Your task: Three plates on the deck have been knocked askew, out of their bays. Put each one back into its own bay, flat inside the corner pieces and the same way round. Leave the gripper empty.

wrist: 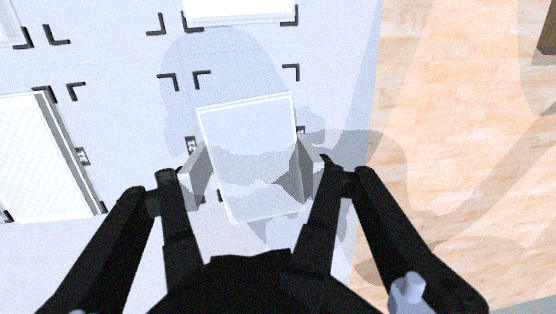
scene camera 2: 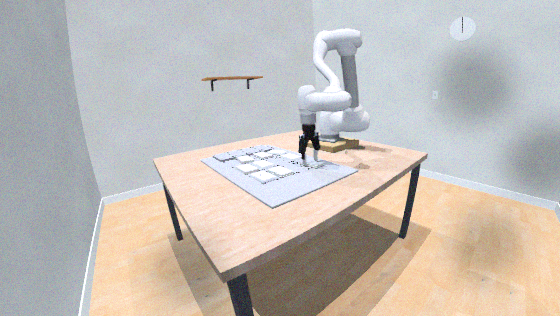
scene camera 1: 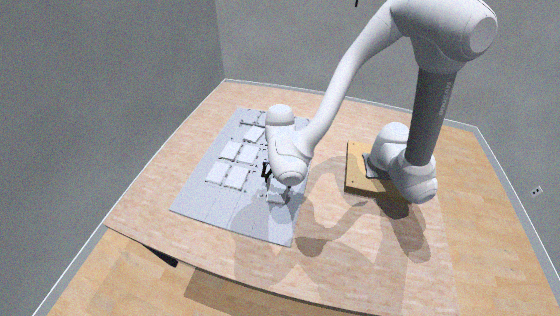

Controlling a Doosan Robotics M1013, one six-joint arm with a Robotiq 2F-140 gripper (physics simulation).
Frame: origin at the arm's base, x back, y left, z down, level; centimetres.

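Seen in the pictures: gripper, fingertip midpoint: [wrist: 254, 152] [scene camera 2: 310, 163] [scene camera 1: 278, 189]; arm's base, origin of the base link: [scene camera 2: 329, 140] [scene camera 1: 379, 167].
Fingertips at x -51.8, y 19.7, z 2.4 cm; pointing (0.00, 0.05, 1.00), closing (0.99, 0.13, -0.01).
Offsets run from my fingertips to a thing's middle. "spot": to the spot under its first point. Level surfaces: height alone.
A pale plate {dx +0.0, dy +1.2, dz -0.3 cm} [scene camera 1: 275, 198] [scene camera 2: 314, 164] [wrist: 250, 130] lies turned across its bay's black corner pieces in the wrist view, shifted toward the gripper and not square with them. My gripper [scene camera 1: 280, 191] [scene camera 2: 310, 160] [wrist: 254, 152] is shut on this plate, low over the deck, with one grey pad at each long side. The plate sits at a slant between the pads. In scene camera 1, another plate {dx -19.9, dy -36.4, dz -0.4 cm} [scene camera 1: 254, 134] lies askew further back. A plate at the deck's back is partly hidden by the arm, and its seating cannot be told.
The grey deck {dz +0.6 cm} [scene camera 1: 210, 205] [scene camera 2: 280, 192] [wrist: 125, 120] holds other plates, including one left of the gripper [wrist: 40, 160] and one beyond it {spot: dx +1.6, dy -11.7, dz -0.9 cm} [wrist: 240, 10]. Empty corner pieces stand between them. The arm's wooden base board [scene camera 1: 357, 187] [scene camera 2: 332, 146] stands on the table.
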